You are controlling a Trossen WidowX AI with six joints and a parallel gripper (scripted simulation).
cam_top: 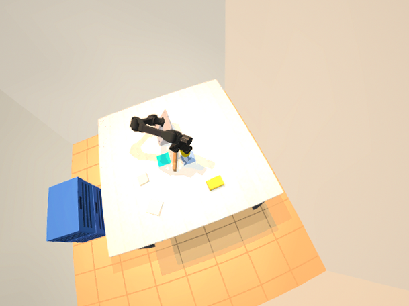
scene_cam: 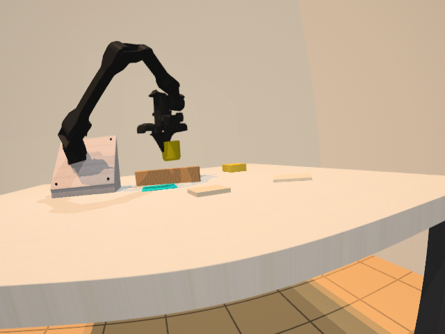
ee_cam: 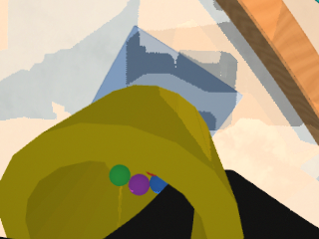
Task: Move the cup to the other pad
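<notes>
Right now the cyan pad is 6 cm behind my gripper tip, 16 cm to the right of it and 11 cm below it. Also, from my gripper tip: wooden bar 1 cm behind, 7 cm to the right, 9 cm below; yellow cup 2 cm ahead, 1 cm to the left; blue marble 1 cm ahead, 2 cm to the left, 2 cm below.
</notes>
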